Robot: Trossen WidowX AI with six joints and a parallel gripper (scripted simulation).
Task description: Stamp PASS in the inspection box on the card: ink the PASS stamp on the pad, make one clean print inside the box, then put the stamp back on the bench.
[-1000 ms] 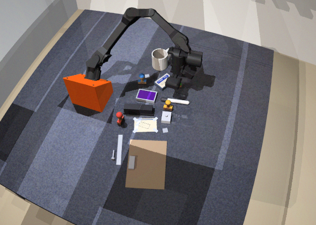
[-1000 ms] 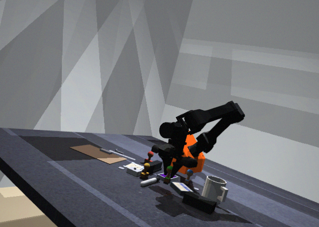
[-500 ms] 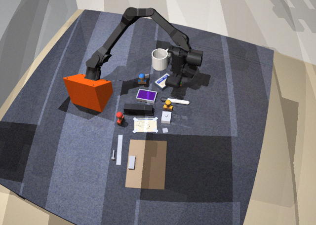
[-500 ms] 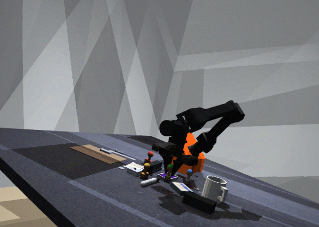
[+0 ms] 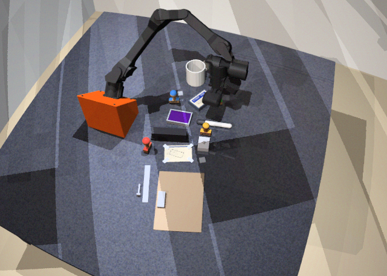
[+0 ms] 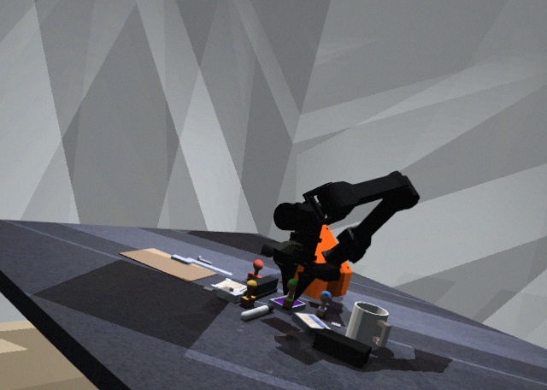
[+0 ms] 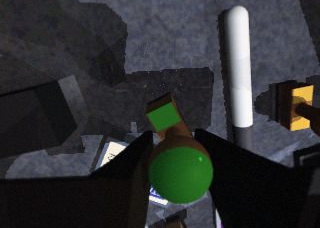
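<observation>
My gripper tip is now 13 cm past the purple ink pad, 7 cm to the left of it and 7 cm above it. From my gripper tip the other things lie so: yellow-knobbed stamp (12 cm to the right, 5 cm below, 2 cm behind); green-knobbed stamp (right at my gripper tip); white tube (7 cm to the right, 6 cm below, 1 cm behind).
</observation>
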